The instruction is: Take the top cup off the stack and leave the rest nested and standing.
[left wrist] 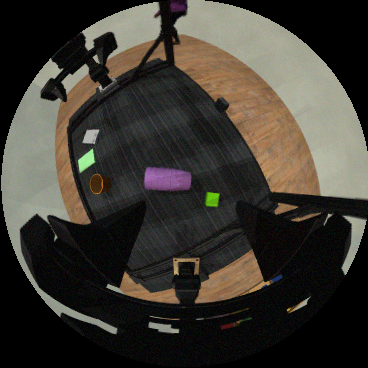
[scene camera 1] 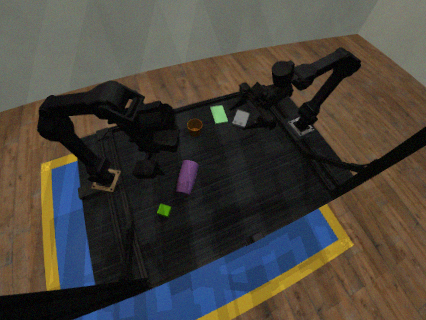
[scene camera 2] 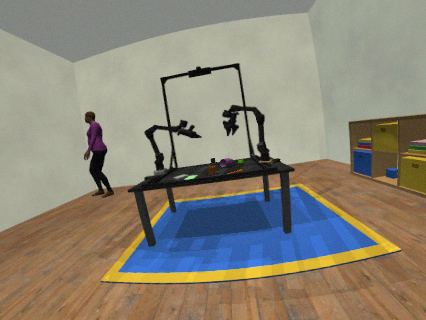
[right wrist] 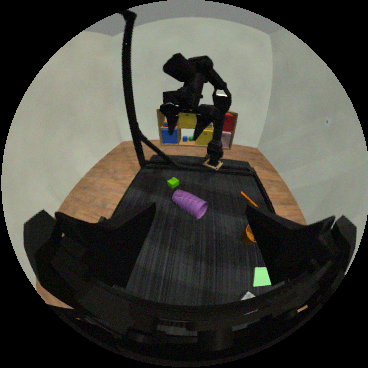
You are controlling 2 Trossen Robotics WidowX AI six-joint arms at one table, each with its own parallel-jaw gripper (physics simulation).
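Seen in the pictures: left gripper, between the fingertips: [left wrist: 191, 205] [scene camera 1: 167, 161] [scene camera 2: 230, 135] [right wrist: 180, 137]; right gripper, between the fingertips: [left wrist: 81, 82] [scene camera 1: 235, 119] [scene camera 2: 201, 137] [right wrist: 201, 207]; left arm's base, origin of its link: [left wrist: 185, 267] [scene camera 1: 106, 179] [scene camera 2: 265, 160] [right wrist: 212, 162]; right arm's base, origin of its link: [left wrist: 106, 83] [scene camera 1: 301, 125] [scene camera 2: 160, 169].
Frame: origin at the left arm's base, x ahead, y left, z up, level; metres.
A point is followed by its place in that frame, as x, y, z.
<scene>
A stack of nested purple cups [scene camera 1: 187, 176] @(0.351, 0.052, 0.043) [scene camera 2: 226, 162] [left wrist: 167, 179] @(0.343, 0.055, 0.044) [right wrist: 190, 204] lies on its side on the black table; in the right wrist view its open end faces the lower right. The seams between cups are faint. My left gripper [scene camera 1: 169, 160] @(0.311, 0.000, 0.248) [scene camera 2: 231, 134] @(0.311, 0.000, 0.248) [left wrist: 191, 205] @(0.311, 0.000, 0.248) is open and empty, pointing down above the table, up and to the left of the stack in scene camera 1. My right gripper [scene camera 2: 199, 136] @(0.504, 0.185, 0.275) [right wrist: 201, 207] @(0.504, 0.185, 0.275) is open and empty, raised over the table, well to the upper right of the stack in scene camera 1.
A green block [scene camera 1: 164, 210] @(0.283, -0.089, -0.001) [left wrist: 212, 199] @(0.279, -0.087, -0.001) [right wrist: 173, 182] @(0.288, -0.073, -0.001) lies near the stack. An orange cup [scene camera 1: 195, 131] @(0.340, 0.299, 0.024) [scene camera 2: 212, 170] @(0.306, 0.358, 0.007) stands by the table edge near an orange stick [scene camera 2: 234, 172] @(0.147, 0.303, -0.024) [right wrist: 249, 199] @(0.142, 0.283, -0.019). A light green sheet [scene camera 1: 219, 114] @(0.440, 0.469, -0.019) and a white one [left wrist: 91, 136] @(0.551, 0.446, -0.014) lie beyond. A frame [scene camera 2: 166, 110] @(1.008, 0.104, 0.637) rises behind.
</scene>
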